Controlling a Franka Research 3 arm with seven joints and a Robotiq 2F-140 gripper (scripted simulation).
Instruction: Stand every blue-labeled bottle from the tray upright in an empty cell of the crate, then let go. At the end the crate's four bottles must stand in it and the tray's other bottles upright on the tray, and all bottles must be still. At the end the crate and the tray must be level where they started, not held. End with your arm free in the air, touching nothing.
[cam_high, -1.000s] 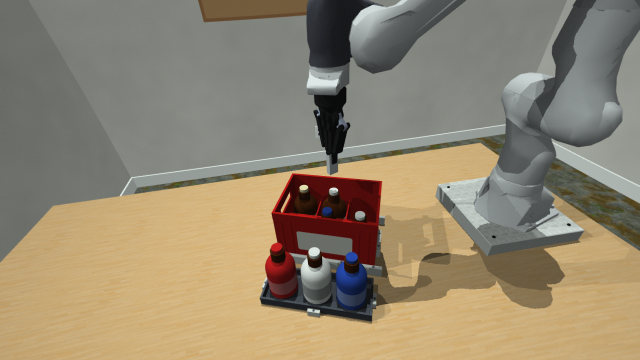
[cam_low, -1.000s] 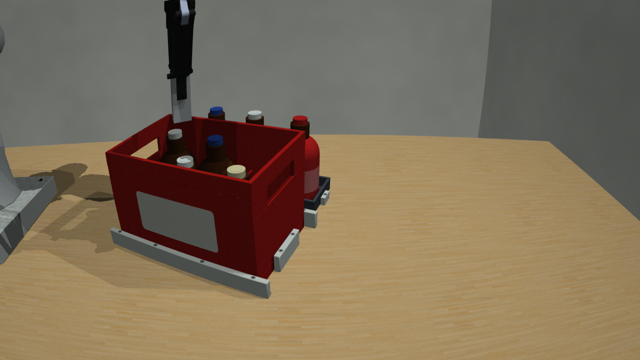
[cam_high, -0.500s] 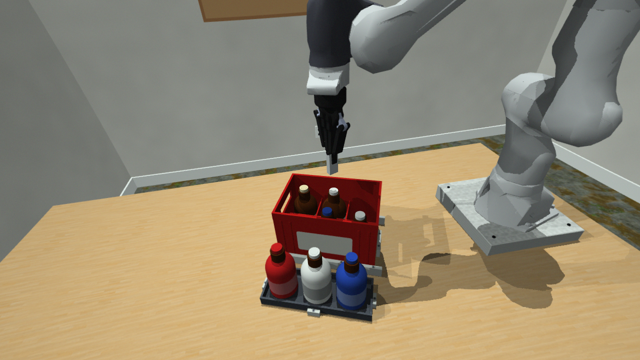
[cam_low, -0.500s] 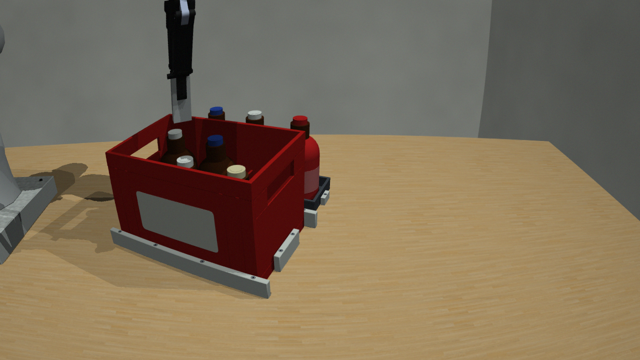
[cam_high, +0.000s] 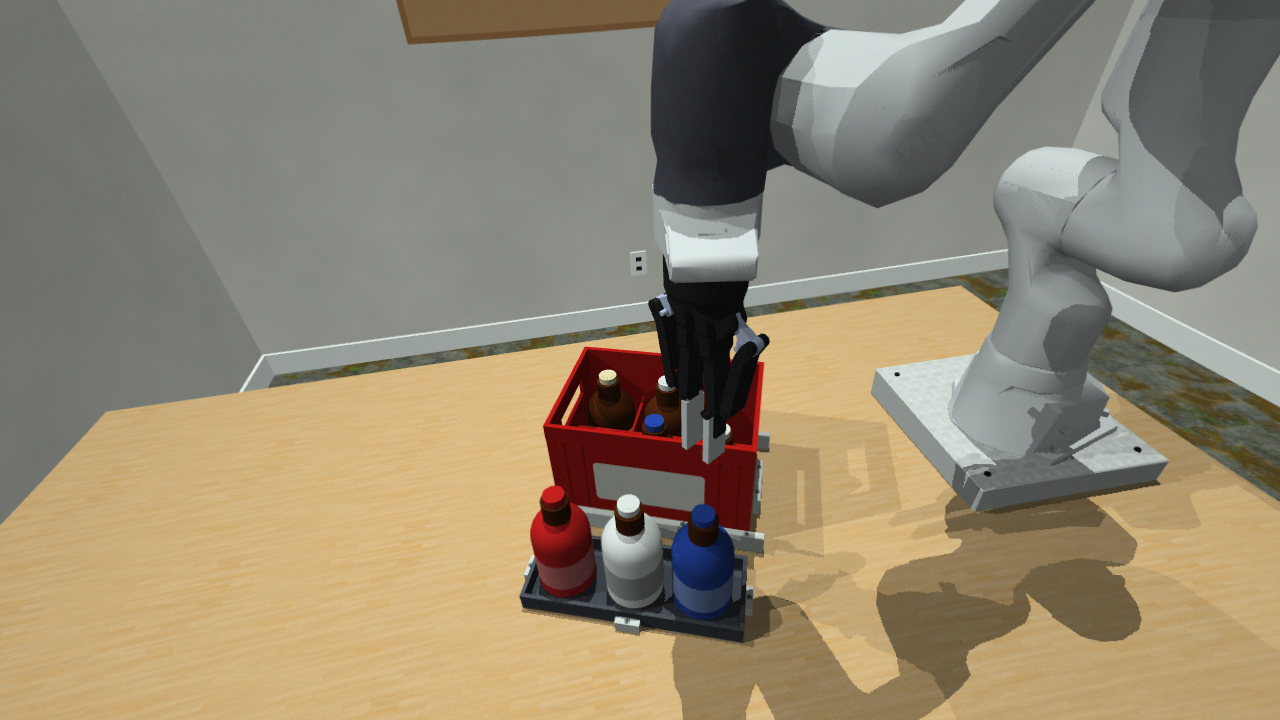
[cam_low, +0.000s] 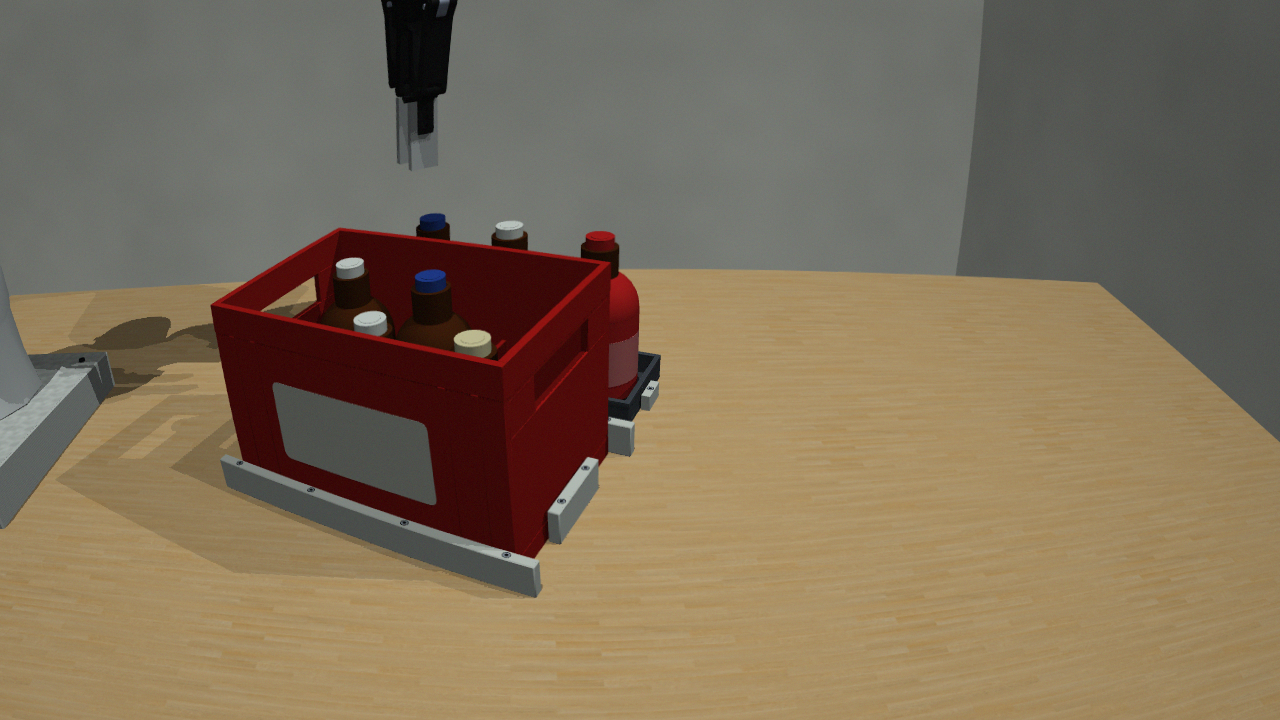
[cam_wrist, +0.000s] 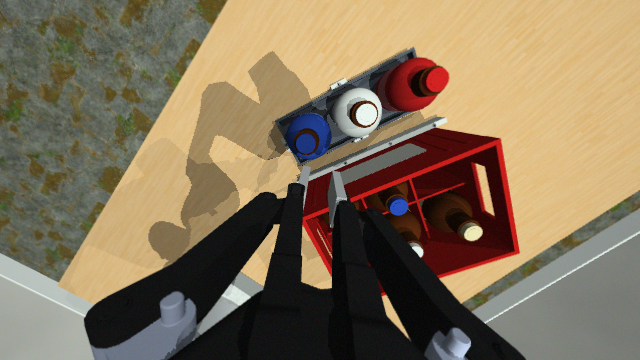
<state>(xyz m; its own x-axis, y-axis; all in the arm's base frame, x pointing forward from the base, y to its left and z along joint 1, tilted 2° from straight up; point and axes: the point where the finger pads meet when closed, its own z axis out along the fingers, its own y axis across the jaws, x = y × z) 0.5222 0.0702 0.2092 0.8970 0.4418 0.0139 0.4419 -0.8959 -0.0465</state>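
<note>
The blue-labeled bottle lies 17 cm below my hand, 3 cm to the left of it and 1 cm ahead of it. From my hand the other things lie so: white-labeled bottle (17 cm below, 9 cm ahead, 1 cm to the right); red-labeled bottle (17 cm below, 17 cm ahead, 5 cm to the right); red crate (17 cm to the right, 17 cm below).
</note>
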